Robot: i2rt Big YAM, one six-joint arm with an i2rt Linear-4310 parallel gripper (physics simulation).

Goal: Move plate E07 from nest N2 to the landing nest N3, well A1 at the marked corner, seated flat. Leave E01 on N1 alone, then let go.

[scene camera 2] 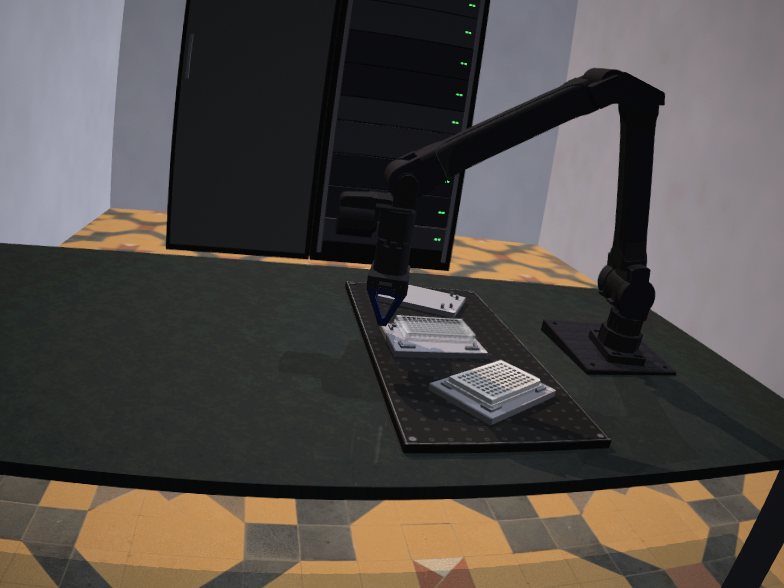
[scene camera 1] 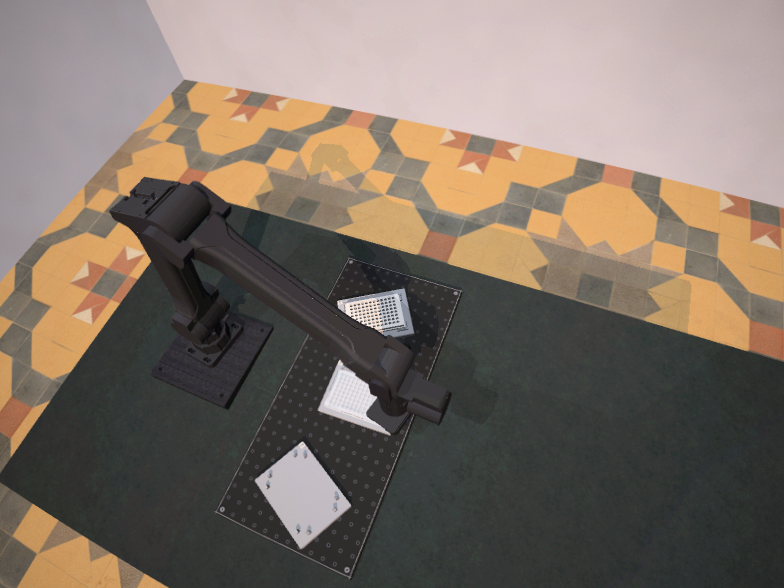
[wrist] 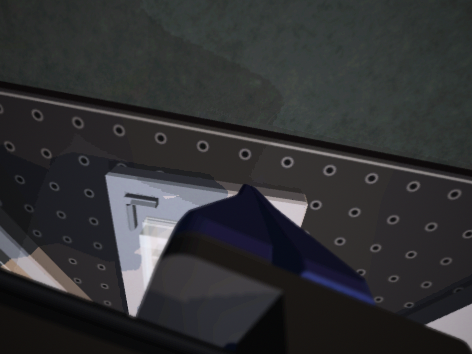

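Observation:
Plate E07 [scene camera 1: 347,393] [scene camera 2: 434,328] is a white well plate that sits on the middle nest N2 [scene camera 2: 469,348] [wrist: 121,198]. In the wrist view only a sliver of the plate [wrist: 152,238] shows beside the fingers. My gripper [scene camera 2: 385,317] [wrist: 244,195] is shut on nothing, with its blue fingertips together, low at the plate's outer end. In scene camera 1 the wrist hides the fingers. Plate E01 [scene camera 1: 377,309] [scene camera 2: 495,382] sits on nest N1. The landing nest N3 [scene camera 1: 302,494] [scene camera 2: 436,296] is a bare white pad with small pegs.
All three nests stand in a row on a black perforated breadboard [scene camera 1: 379,455] [scene camera 2: 442,424] [wrist: 343,198] on the dark green table [scene camera 1: 569,411]. The arm's base [scene camera 1: 211,363] [scene camera 2: 601,354] stands beside the board. A dark server rack [scene camera 2: 253,126] stands behind the table.

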